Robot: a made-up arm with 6 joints. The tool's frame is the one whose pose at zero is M. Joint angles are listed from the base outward.
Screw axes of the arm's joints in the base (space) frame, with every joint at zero. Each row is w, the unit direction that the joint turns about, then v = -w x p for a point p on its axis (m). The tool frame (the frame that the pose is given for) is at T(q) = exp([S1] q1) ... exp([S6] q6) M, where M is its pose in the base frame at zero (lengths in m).
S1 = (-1, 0, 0, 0, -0.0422, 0)
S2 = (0, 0, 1, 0.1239, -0.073, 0)
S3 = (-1, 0, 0, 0, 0.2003, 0.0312)
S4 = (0, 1, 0, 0.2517, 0, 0.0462)
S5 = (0, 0, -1, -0.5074, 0.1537, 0)
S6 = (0, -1, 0, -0.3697, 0, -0.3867)
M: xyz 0.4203 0.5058 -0.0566 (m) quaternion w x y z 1 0 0 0
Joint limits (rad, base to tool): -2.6..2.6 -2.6..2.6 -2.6..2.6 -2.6..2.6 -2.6..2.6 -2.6..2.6
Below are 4 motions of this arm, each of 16 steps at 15 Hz.
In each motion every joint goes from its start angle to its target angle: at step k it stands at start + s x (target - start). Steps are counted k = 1, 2, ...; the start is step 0. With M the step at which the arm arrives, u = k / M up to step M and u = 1 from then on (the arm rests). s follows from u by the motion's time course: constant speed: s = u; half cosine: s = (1 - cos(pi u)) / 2; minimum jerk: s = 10 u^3 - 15 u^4 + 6 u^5.
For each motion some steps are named. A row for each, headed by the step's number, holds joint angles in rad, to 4 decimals.
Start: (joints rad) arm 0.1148 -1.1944 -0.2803 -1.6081 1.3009 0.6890
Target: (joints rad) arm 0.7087 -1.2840 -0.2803 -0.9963 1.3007 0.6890
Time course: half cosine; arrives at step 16
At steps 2, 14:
2: 0.1374 -1.1978 -0.2803 -1.5848 1.3009 0.6890
14: 0.6861 -1.2806 -0.2803 -1.0196 1.3007 0.6890

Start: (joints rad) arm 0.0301 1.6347 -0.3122 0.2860 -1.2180 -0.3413
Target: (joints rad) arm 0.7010 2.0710 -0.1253 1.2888 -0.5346 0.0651
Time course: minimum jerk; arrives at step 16
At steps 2, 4, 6, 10, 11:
2: 0.0409 1.6417 -0.3092 0.3021 -1.2070 -0.3348
4: 0.0995 1.6799 -0.2929 0.3898 -1.1473 -0.2992
6: 0.2147 1.7548 -0.2608 0.5620 -1.0299 -0.2295
10: 0.5164 1.9509 -0.1767 1.0128 -0.7227 -0.0467
11: 0.5802 1.9925 -0.1589 1.1083 -0.6576 -0.0081

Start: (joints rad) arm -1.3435 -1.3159 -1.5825 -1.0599 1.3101 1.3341
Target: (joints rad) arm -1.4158 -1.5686 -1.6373 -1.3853 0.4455 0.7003
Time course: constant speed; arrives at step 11
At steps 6, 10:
6: -1.3829 -1.4537 -1.6124 -1.2374 0.8385 0.9884
10: -1.4092 -1.5456 -1.6323 -1.3557 0.5241 0.7579

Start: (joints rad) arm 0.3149 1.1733 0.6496 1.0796 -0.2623 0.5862
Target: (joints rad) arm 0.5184 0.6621 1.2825 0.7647 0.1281 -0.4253
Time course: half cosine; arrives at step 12
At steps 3, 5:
3: 0.3447 1.0984 0.7423 1.0335 -0.2051 0.4381
5: 0.3903 0.9839 0.8841 0.9629 -0.1176 0.2113

